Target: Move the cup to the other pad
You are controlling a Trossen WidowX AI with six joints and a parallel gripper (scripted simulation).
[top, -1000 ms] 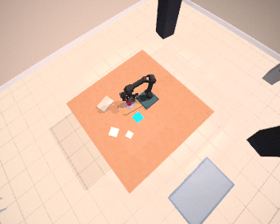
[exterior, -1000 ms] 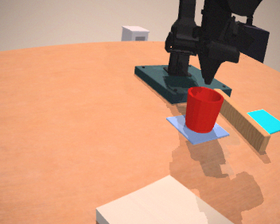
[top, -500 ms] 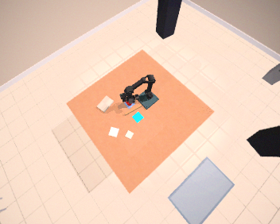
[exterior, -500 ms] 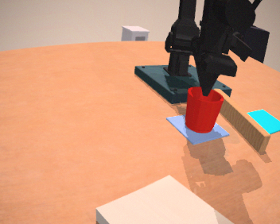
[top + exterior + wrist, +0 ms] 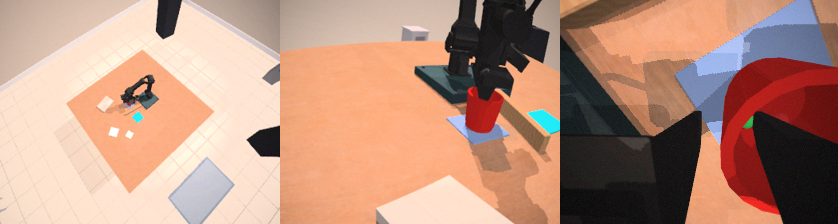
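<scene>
My gripper tip is 30 mm short of the red cup and 10 mm to the left of it. The rest, counted from my gripper tip: cyan pad: 30 mm ahead, 190 mm to the left, 50 mm below; then yellow marble: 20 mm ahead, 20 mm to the right, 20 mm below; then wooden bar: 30 mm ahead, 90 mm to the left, 30 mm below.
</scene>
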